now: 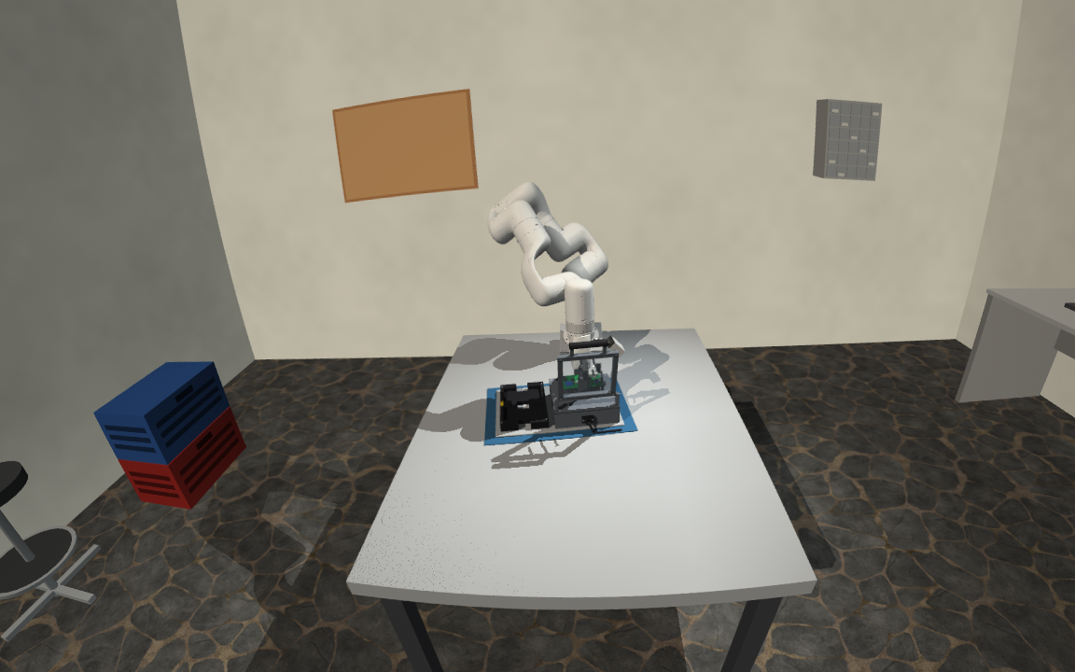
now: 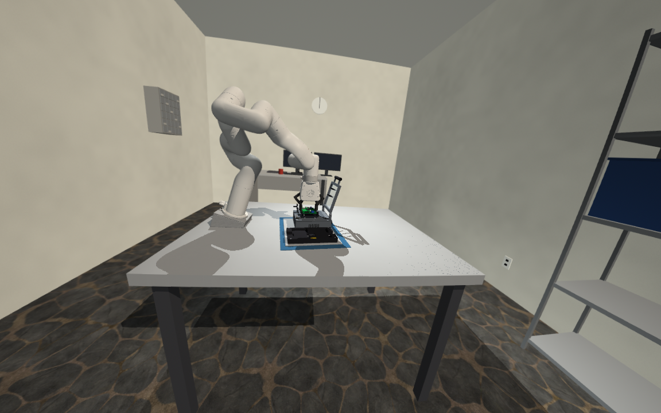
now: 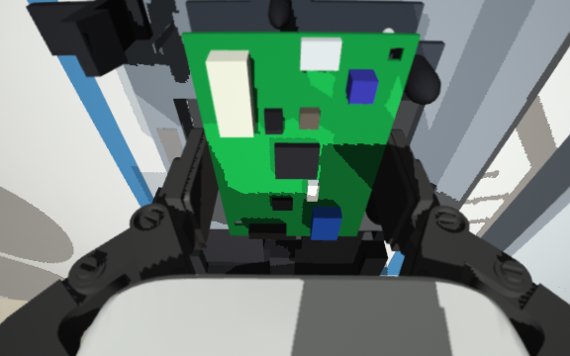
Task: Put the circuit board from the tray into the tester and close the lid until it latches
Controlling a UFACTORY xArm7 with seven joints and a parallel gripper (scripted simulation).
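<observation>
The green circuit board is right at my hand. The rest, counted from my hand: lid (120 mm ahead, 90 mm above, 20 mm to the left); then tester plate (20 mm below, 10 mm to the left, 10 mm ahead); then black latch hook (70 mm behind, 50 mm to the left).
</observation>
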